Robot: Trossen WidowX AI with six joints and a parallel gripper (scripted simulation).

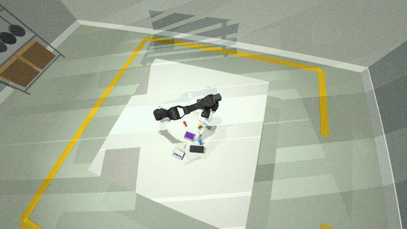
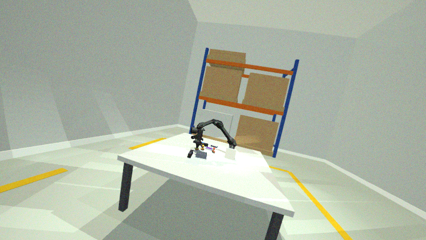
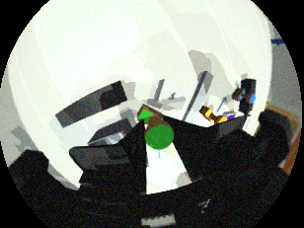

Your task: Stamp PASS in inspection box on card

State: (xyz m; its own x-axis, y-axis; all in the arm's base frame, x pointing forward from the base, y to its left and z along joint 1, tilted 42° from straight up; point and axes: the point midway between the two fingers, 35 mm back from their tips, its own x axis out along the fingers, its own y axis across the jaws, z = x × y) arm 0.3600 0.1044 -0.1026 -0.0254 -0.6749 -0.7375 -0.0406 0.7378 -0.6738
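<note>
Now: the purple ink pad 8 cm behind my gripper tip, 25 cm to the right of it and 5 cm below it. Round my gripper tip: green-knobbed stamp (right at my gripper tip); then grey tray (8 cm behind, 7 cm to the left, 4 cm below); then white block (2 cm ahead, 4 cm to the right, 4 cm below).
</note>
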